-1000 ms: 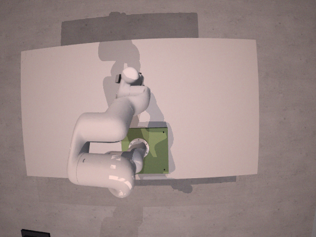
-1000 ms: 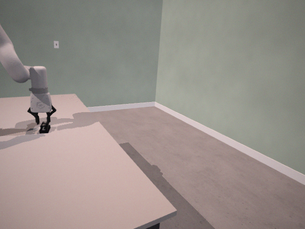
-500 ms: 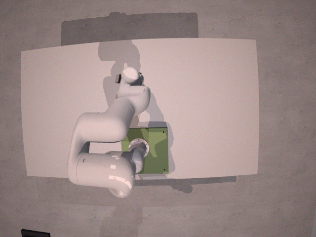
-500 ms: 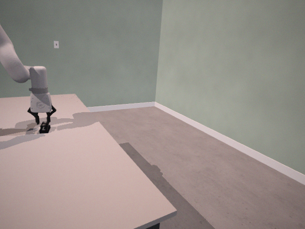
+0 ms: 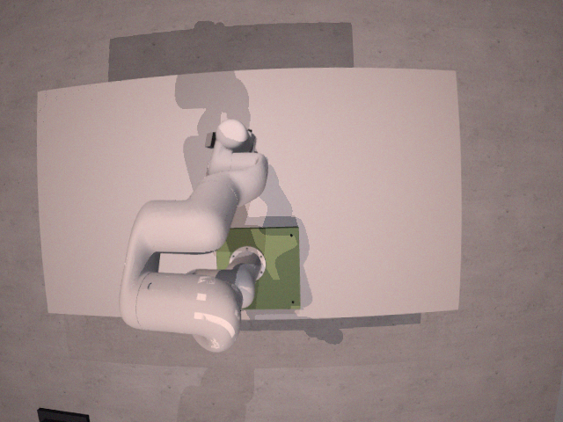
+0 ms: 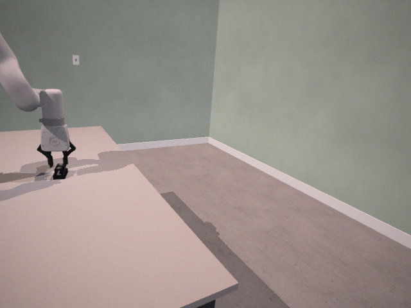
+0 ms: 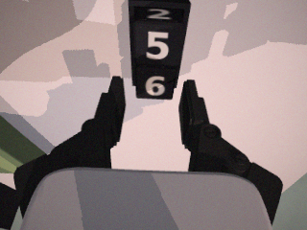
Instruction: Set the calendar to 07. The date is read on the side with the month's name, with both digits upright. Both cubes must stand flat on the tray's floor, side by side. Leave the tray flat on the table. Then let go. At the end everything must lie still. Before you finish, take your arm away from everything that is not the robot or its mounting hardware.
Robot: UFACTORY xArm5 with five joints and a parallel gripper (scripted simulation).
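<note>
My gripper is now 4 cm above the black cube. The rest, counted from my hand: black calendar tray (6 cm below, 2 cm to the left).
</note>
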